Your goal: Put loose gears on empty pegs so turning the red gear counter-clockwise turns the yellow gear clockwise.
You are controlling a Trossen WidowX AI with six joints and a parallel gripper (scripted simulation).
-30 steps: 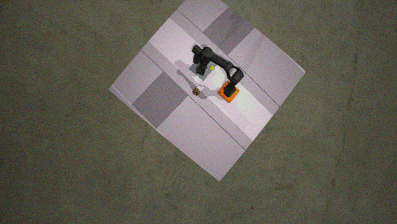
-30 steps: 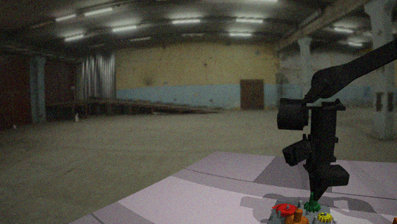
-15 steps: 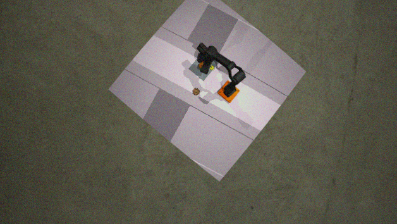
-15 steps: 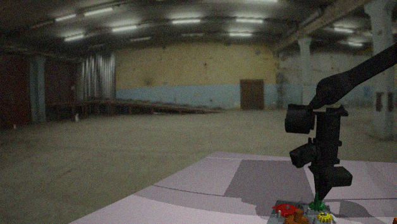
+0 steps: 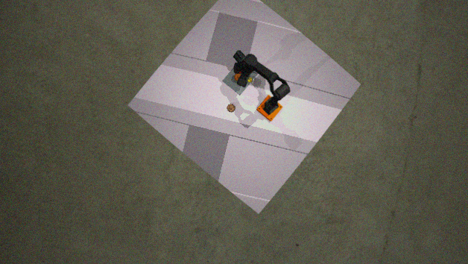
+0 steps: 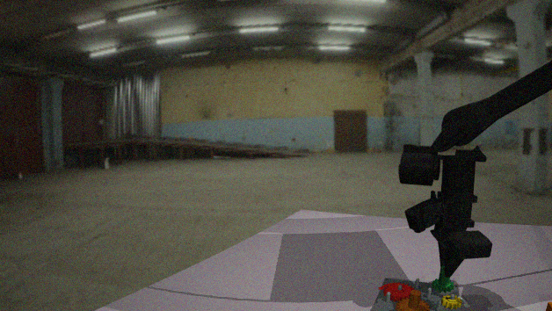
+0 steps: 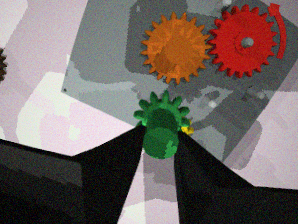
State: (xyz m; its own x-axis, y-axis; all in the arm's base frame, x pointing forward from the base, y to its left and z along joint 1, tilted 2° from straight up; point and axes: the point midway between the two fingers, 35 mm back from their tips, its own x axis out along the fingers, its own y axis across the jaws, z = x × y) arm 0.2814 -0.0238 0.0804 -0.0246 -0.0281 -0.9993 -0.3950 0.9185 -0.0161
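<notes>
My gripper tip is 70 mm above the yellow gear, 30 mm to the left of it and 20 mm past it. The rest, counted from my gripper tip: orange gear: 60 mm below, 50 mm ahead, 20 mm to the left; then small green gear: 10 mm below; then red gear: 90 mm ahead, 70 mm below, 30 mm to the right.
</notes>
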